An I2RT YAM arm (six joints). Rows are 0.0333 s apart.
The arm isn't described. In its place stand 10 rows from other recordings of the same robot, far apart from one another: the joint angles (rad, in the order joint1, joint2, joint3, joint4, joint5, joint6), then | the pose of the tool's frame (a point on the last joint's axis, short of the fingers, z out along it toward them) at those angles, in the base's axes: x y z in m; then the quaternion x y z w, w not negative.
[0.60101, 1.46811, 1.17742, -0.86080, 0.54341, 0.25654] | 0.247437 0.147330 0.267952 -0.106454 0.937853 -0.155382 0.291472
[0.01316, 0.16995, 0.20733, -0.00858, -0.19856, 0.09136] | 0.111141 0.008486 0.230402 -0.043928 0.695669 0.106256 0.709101
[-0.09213, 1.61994, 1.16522, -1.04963, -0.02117, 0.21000] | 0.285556 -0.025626 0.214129 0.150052 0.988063 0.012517 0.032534
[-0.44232, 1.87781, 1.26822, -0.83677, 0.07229, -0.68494] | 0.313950 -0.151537 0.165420 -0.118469 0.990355 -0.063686 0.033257
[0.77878, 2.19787, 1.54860, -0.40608, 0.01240, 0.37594] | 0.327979 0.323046 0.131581 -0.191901 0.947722 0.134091 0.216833
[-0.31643, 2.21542, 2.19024, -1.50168, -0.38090, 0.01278] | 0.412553 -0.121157 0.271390 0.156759 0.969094 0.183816 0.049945
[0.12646, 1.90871, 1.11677, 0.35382, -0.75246, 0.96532] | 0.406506 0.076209 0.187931 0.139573 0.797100 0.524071 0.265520
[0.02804, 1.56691, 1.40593, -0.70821, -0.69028, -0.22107] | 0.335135 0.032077 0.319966 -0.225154 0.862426 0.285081 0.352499
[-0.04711, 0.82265, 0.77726, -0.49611, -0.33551, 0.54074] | 0.180446 0.003228 0.300355 0.169981 0.845250 0.259508 0.435102
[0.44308, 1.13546, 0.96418, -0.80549, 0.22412, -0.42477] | 0.203189 0.087666 0.280155 -0.369811 0.875913 -0.104262 0.291797
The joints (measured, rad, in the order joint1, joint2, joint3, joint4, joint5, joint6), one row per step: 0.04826, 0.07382, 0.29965, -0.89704, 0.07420, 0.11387; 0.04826, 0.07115, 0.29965, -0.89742, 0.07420, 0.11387; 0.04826, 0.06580, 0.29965, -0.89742, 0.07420, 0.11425; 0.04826, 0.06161, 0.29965, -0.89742, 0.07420, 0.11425; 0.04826, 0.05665, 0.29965, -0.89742, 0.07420, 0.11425; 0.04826, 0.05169, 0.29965, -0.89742, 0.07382, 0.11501; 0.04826, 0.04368, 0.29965, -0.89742, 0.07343, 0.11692; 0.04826, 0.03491, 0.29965, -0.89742, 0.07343, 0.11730; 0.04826, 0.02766, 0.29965, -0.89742, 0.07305, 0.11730; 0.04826, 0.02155, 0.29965, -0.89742, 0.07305, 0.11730; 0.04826, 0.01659, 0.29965, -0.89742, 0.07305, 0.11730
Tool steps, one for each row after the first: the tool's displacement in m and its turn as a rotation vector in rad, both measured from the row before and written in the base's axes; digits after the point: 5 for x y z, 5 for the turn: -0.00020, -0.00001, 0.00009, 0.00011, -0.00229, 0.00000; -0.00035, -0.00002, 0.00025, 0.00056, -0.00536, -0.00023; -0.00027, -0.00001, 0.00020, 0.00020, -0.00419, 0.00000; -0.00032, -0.00002, 0.00023, 0.00024, -0.00495, 0.00000; -0.00032, 0.00000, 0.00023, 0.00107, -0.00497, -0.00016; -0.00053, -0.00001, 0.00037, 0.00215, -0.00806, -0.00083; -0.00058, -0.00003, 0.00040, 0.00073, -0.00877, -0.00023; -0.00048, -0.00001, 0.00033, 0.00057, -0.00723, 0.00031; -0.00041, -0.00002, 0.00027, 0.00029, -0.00610, 0.00000; -0.00033, -0.00002, 0.00022, 0.00024, -0.00495, 0.00000
